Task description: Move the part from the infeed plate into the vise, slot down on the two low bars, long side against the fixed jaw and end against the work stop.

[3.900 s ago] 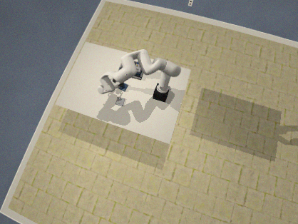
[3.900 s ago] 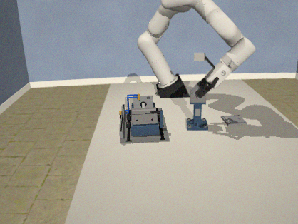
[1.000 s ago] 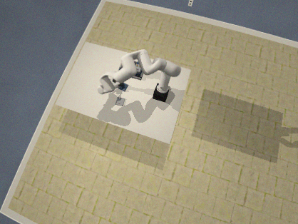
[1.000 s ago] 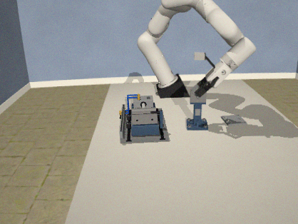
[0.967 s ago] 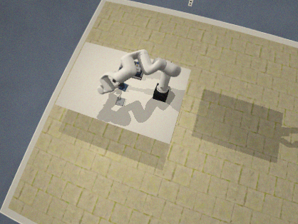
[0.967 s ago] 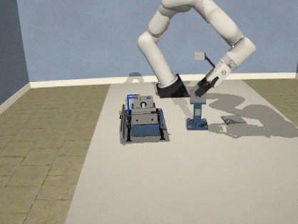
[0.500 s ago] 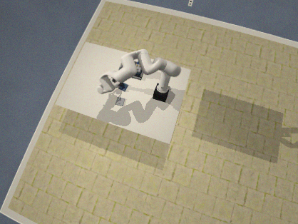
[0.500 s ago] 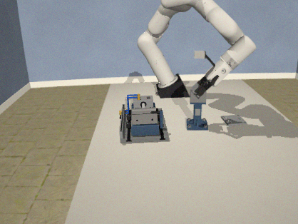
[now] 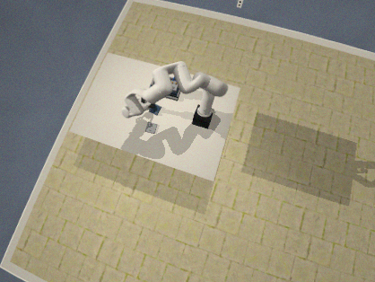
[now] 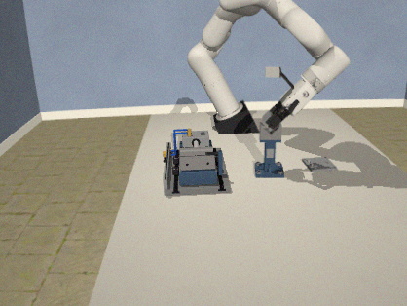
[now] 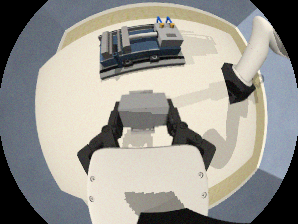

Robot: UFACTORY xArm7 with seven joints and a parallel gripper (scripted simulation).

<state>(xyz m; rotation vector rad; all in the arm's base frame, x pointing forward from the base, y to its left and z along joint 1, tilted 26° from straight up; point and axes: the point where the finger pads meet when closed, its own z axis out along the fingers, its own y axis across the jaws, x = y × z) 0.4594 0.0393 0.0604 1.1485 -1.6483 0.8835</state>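
Now: the V-block post 10 mm to the right of my hand and 120 mm below it. Round my hand: part: 10 mm to the right, 10 mm below; air cylinder: 150 mm behind, 210 mm to the right, 100 mm below; infeed plate: 170 mm to the left, 170 mm below.
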